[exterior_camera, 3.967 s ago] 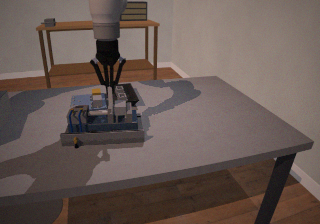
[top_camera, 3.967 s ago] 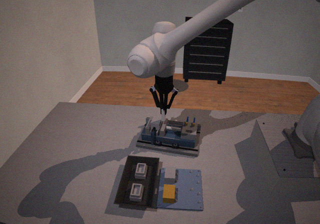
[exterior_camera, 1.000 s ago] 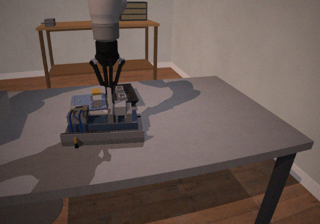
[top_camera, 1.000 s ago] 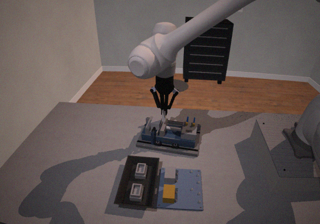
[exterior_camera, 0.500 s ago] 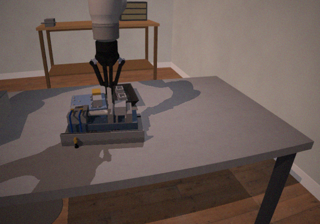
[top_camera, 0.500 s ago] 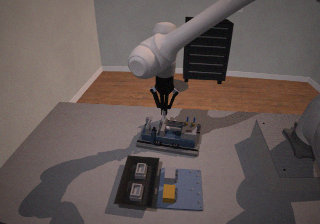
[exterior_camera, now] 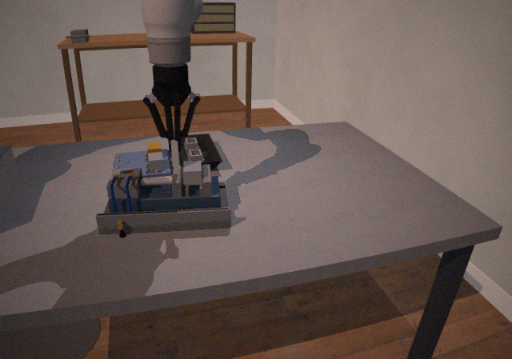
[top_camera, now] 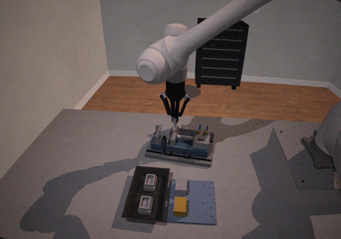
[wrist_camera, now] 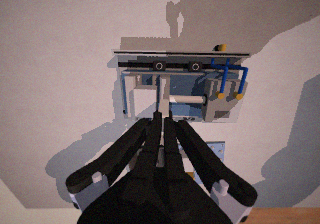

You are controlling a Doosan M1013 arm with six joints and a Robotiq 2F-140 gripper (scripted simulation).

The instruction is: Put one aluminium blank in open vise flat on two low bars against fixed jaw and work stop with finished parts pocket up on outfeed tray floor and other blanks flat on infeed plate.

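Now: the blue vise 30 mm behind my hand and 110 mm below it. The rest, counted from my hand: brass blank (60 mm behind, 330 mm to the left, 130 mm below); aluminium blank (50 mm behind, 240 mm to the left, 130 mm below); infeed plate (100 mm behind, 290 mm to the left, 150 mm below).
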